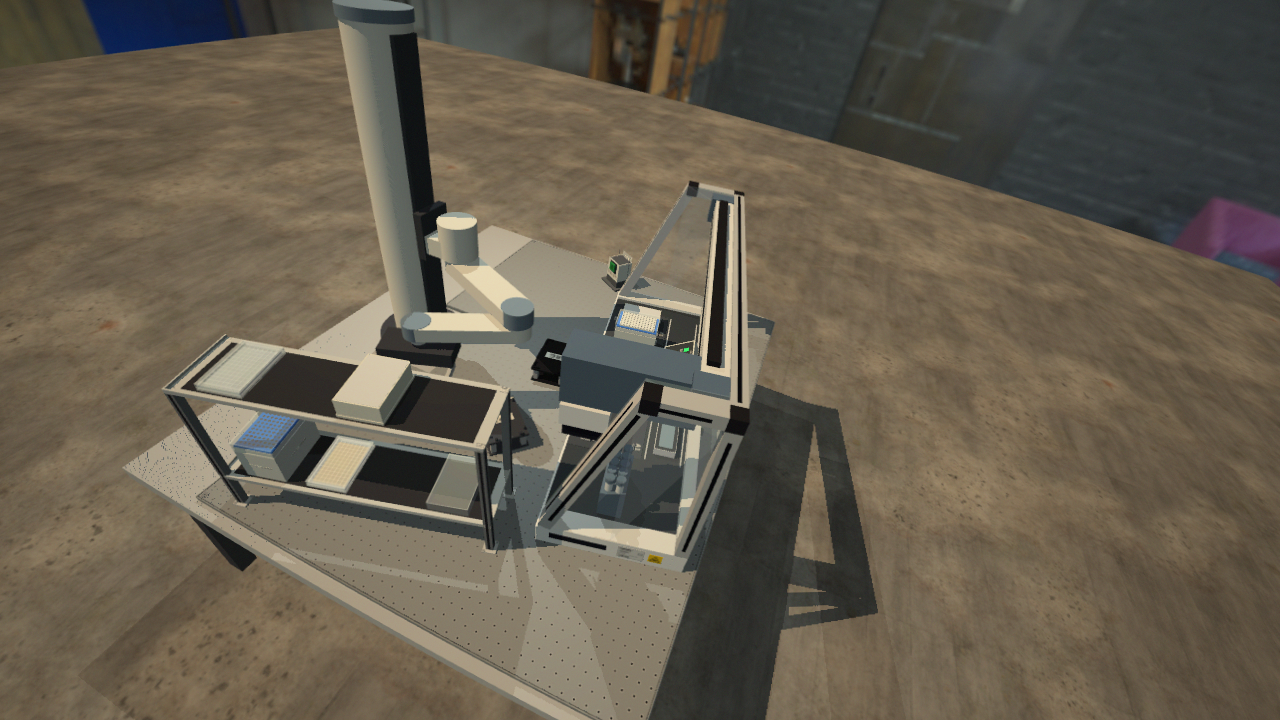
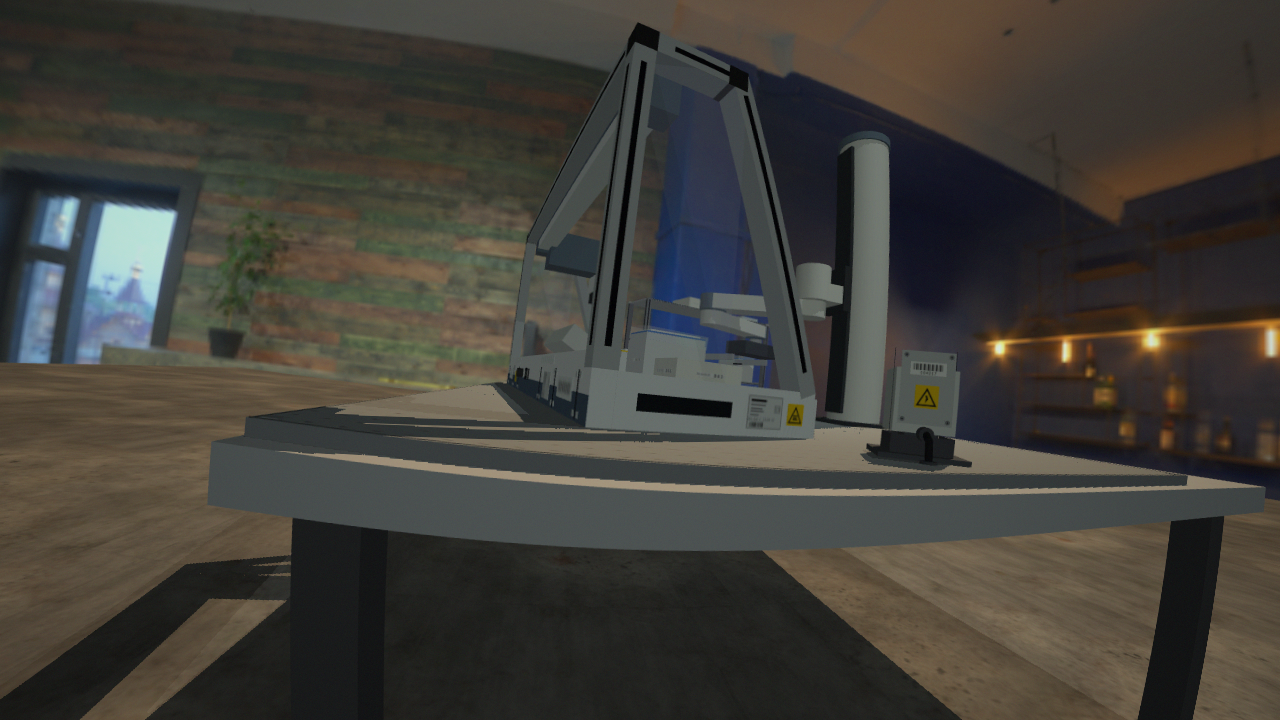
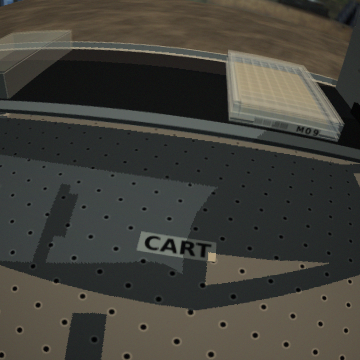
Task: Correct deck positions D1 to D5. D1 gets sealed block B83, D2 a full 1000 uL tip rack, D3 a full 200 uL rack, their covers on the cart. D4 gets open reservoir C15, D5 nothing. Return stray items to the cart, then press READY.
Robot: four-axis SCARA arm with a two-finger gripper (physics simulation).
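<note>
My gripper (image 1: 418, 352) (image 2: 750, 349) is open with nothing between its fingers; it hangs beside the column, behind the cart (image 1: 452, 438), and its fingertips are too small to make out. On the cart's lower shelf, a lidded tan plate marked M09 (image 1: 340, 463) (image 3: 282, 90) lies between a blue-topped box (image 1: 270, 437) and a clear cover (image 1: 453, 483) (image 3: 37, 62). The upper shelf holds a pale, flat plate (image 1: 239, 368) and a cream box (image 1: 373, 387). A blue-rimmed tip rack (image 1: 638, 322) stands on the deck. The D4 reservoir and READY button cannot be made out.
The gantry frame (image 1: 738, 295) (image 2: 626, 205) encloses the deck, with a grey-blue head (image 1: 626, 358) across it. A black stand (image 1: 548, 360) is between arm and deck. A small device (image 1: 617, 268) (image 2: 926, 394) stands near the far edge. The CART label (image 3: 176, 246) lies before the cart.
</note>
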